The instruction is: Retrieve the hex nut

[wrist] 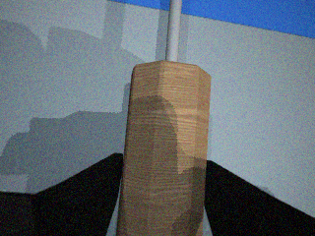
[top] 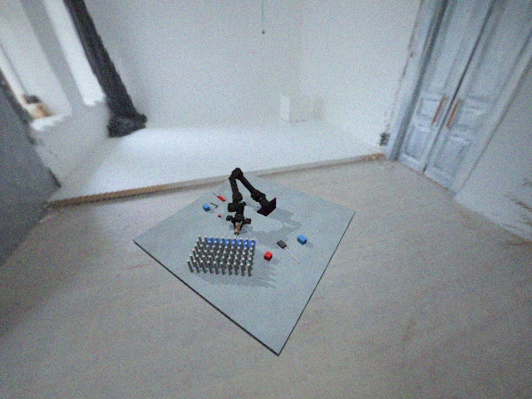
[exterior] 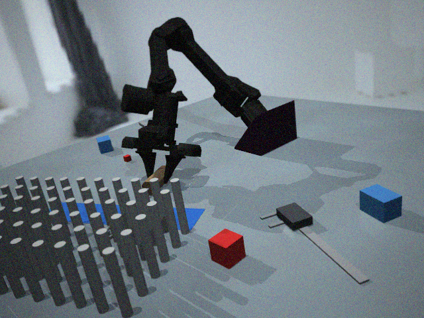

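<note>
Now: the blue taped strip 13 cm ahead of my gripper tip, 4 cm to the left of it and 1 cm below it. Also, from my gripper tip: red-handled tool 49 cm to the right, 22 cm behind, 1 cm below; L-shaped piece 39 cm to the right, 10 cm behind, 1 cm below; small red cube 25 cm to the right, 3 cm behind, 1 cm below.
</note>
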